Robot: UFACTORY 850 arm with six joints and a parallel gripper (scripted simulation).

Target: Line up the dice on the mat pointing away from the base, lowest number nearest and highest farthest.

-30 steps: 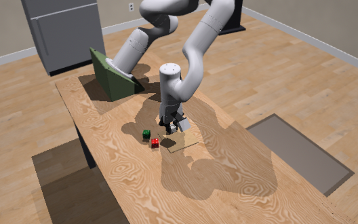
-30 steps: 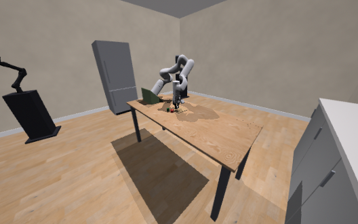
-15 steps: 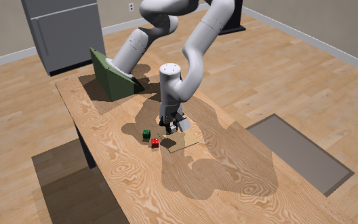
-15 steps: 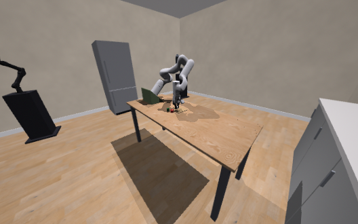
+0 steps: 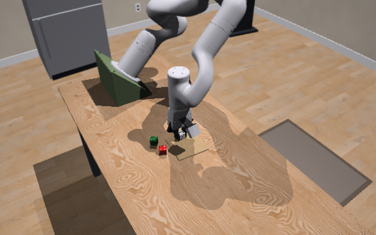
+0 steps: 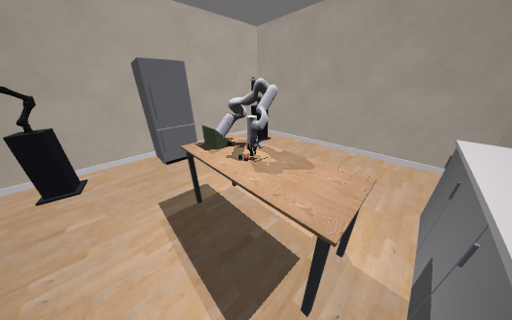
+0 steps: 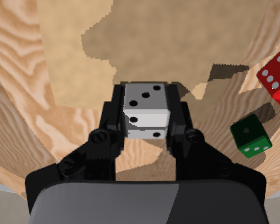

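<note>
Right now the white die is 1 cm below my hand. The rest, counted from my hand: green die 2 cm behind, 12 cm to the right, 2 cm below; then tan mat 4 cm ahead, 1 cm to the left, 3 cm below; then red die 5 cm ahead, 10 cm to the right, 2 cm below.
</note>
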